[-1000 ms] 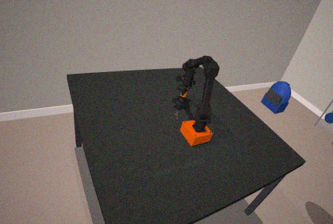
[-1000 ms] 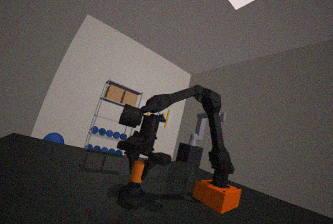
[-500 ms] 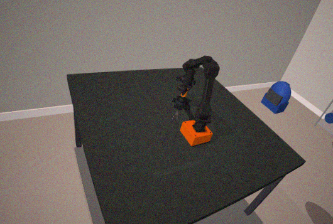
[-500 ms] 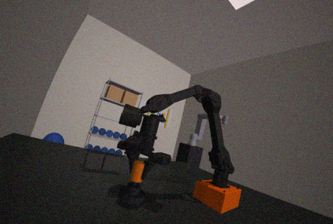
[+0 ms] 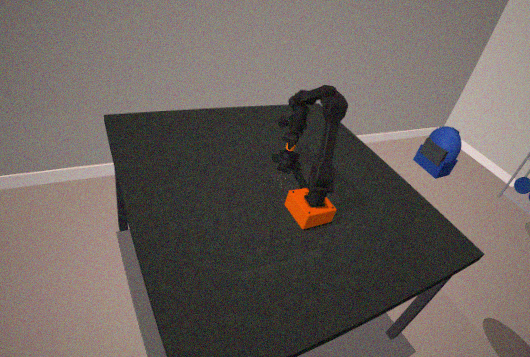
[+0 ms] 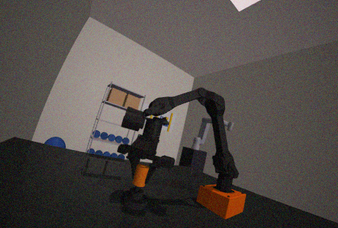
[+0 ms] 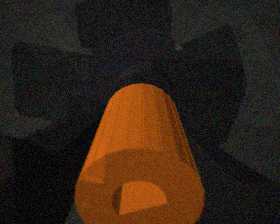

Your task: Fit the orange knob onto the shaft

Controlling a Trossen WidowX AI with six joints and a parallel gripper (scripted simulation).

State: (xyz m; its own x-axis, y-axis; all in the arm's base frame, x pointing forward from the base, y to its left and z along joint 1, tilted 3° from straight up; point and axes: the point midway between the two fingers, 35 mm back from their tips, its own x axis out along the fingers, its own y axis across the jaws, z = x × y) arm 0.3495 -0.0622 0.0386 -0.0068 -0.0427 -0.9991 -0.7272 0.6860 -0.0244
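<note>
My gripper tip is now 20 mm below the orange knob. From my gripper tip the other things lie so: round pedestal (40 mm below).
</note>
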